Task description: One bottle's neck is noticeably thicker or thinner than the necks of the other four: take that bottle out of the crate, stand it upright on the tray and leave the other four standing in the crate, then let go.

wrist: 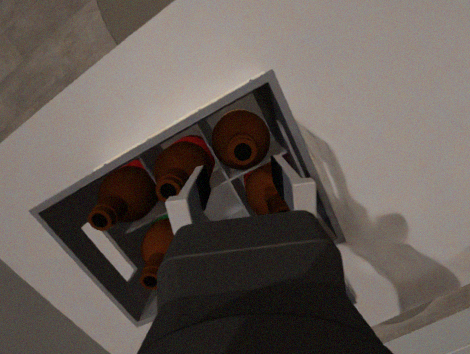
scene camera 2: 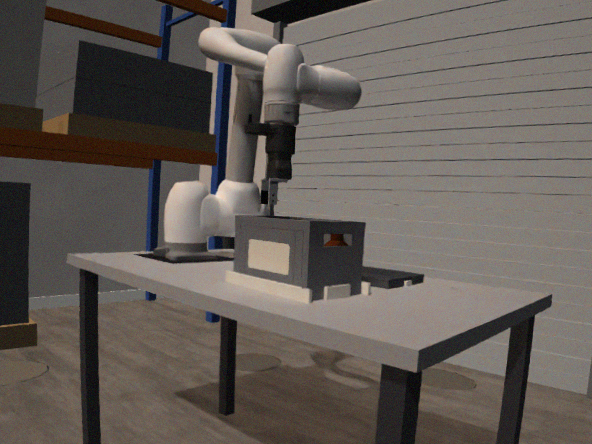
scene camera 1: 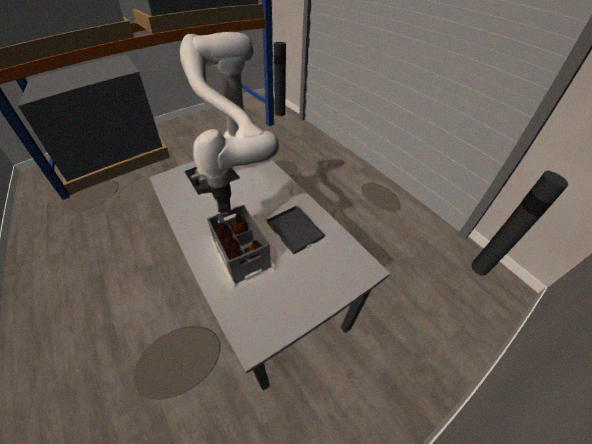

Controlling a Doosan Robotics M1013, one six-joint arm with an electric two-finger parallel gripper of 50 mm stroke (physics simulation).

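Seen in the pictures: gripper, between the fingertips: [wrist: 239,173] [scene camera 2: 268,204] [scene camera 1: 221,217]; arm's base, origin of its link: [scene camera 2: 185,256].
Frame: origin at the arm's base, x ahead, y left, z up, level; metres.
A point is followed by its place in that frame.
Observation:
The grey crate [scene camera 1: 265,261] @[z 0.064, x 0.804, y 0.045 m] [scene camera 2: 335,272] @[z 0.056, x 0.809, y -0.024 m] [wrist: 153,143] @[z 0.173, x 0.661, y -0.119 m] stands on the table and holds five brown bottles. In the wrist view three stand along one long side: one bottle [wrist: 235,126] @[z 0.121, x 0.590, y -0.098 m], a middle bottle [wrist: 182,161] @[z 0.120, x 0.663, y -0.087 m] and an end bottle [wrist: 131,192] @[z 0.118, x 0.740, y -0.078 m]. Across the divider are a bottle [wrist: 260,192] @[z 0.119, x 0.595, y -0.012 m] beside the right finger, partly hidden, and a bottle [wrist: 157,245] @[z 0.120, x 0.750, y 0.002 m] partly behind the gripper; the compartment between these two is empty. The differing neck is hard to tell here. My gripper [scene camera 1: 223,214] @[z 0.203, x 0.599, y -0.070 m] [scene camera 2: 270,212] @[z 0.203, x 0.599, y -0.070 m] [wrist: 239,173] @[z 0.203, x 0.599, y -0.070 m] is open and empty over the crate. The dark tray [scene camera 1: 296,230] @[z 0.003, x 0.656, y 0.277 m] [scene camera 2: 395,277] @[z 0.003, x 0.669, y 0.364 m] is empty.
The tray lies beside the crate on the table [scene camera 1: 300,295] @[z -0.003, x 0.991, y 0.125 m] [scene camera 2: 380,320] @[z -0.003, x 1.020, y -0.104 m]. Light locating strips [scene camera 2: 267,286] @[z 0.013, x 0.698, y -0.133 m] edge the crate's foot. The arm's base plate [scene camera 2: 185,258] @[z 0.005, x 0.084, y -0.041 m] is at the table's far end. The crate's walls and dividers surround the bottles.

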